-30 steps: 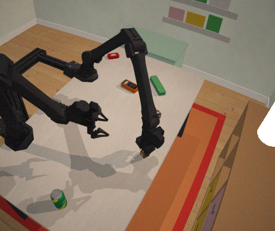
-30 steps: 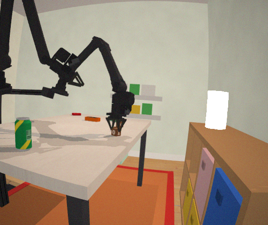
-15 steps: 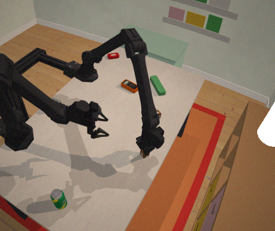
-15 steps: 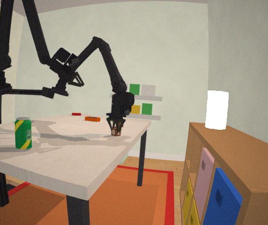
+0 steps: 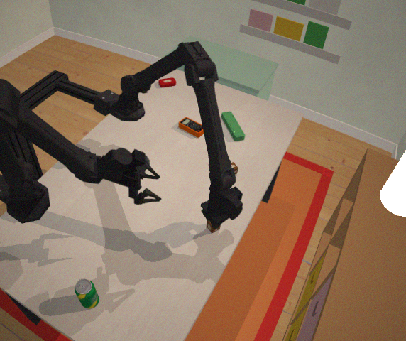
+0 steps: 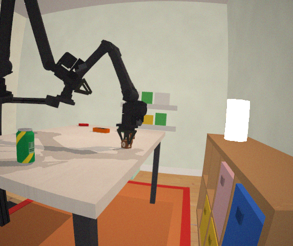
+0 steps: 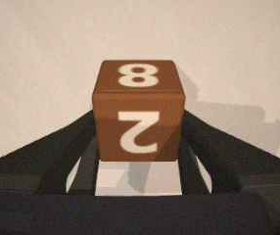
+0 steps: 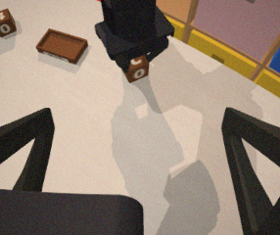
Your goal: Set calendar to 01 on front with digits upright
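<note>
Right now my left hand is 4 cm past the brown tray, 16 cm to the right of it and 2 cm above it. The rest, counted from my left hand: red item (69 cm behind, 76 cm to the left, 1 cm below); then brown number cube (1 cm below); then orange multimeter (36 cm behind, 47 cm to the left, 1 cm below).
</note>
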